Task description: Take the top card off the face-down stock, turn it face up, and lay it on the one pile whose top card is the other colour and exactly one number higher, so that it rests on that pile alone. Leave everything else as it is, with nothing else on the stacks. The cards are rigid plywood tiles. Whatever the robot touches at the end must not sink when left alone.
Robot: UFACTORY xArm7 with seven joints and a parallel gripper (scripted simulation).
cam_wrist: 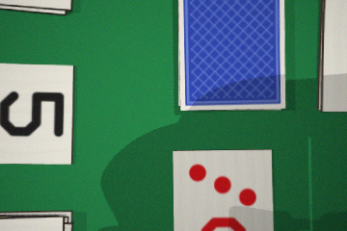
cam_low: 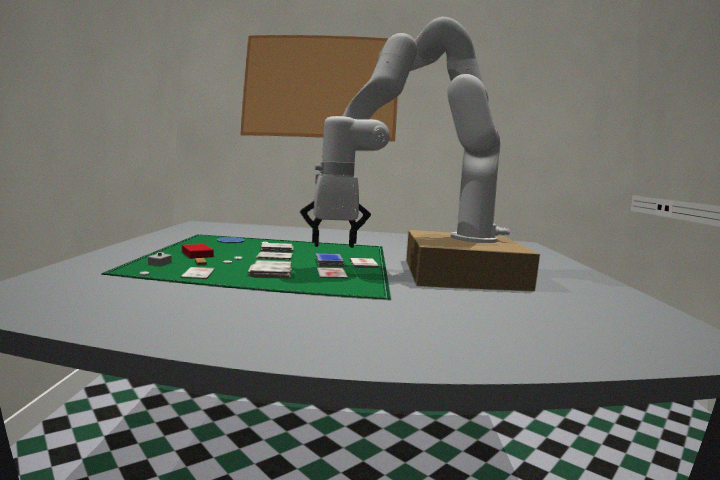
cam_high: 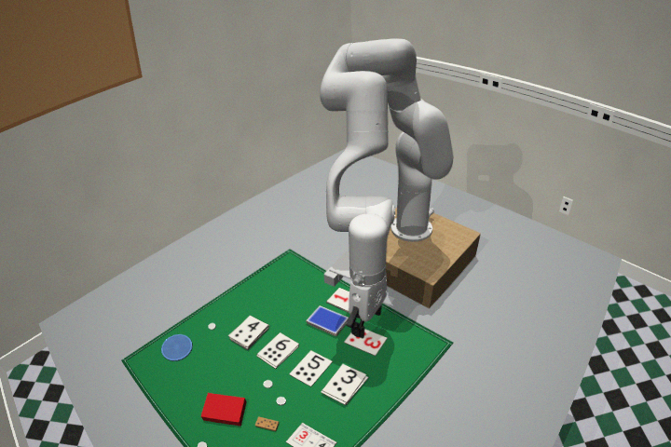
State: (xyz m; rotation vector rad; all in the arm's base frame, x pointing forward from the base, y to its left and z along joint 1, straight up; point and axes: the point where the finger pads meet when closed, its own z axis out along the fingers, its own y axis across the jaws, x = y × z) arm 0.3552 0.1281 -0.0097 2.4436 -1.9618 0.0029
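Right now my hand is 190 mm short of the green mat, 110 mm to the left of it and 90 mm above it. Also, from my hand: reference card (300 mm ahead, 110 mm to the left, 80 mm below); then grey block (430 mm ahead, 50 mm to the left, 60 mm below); then red block (380 mm ahead, 90 mm to the right, 70 mm below).
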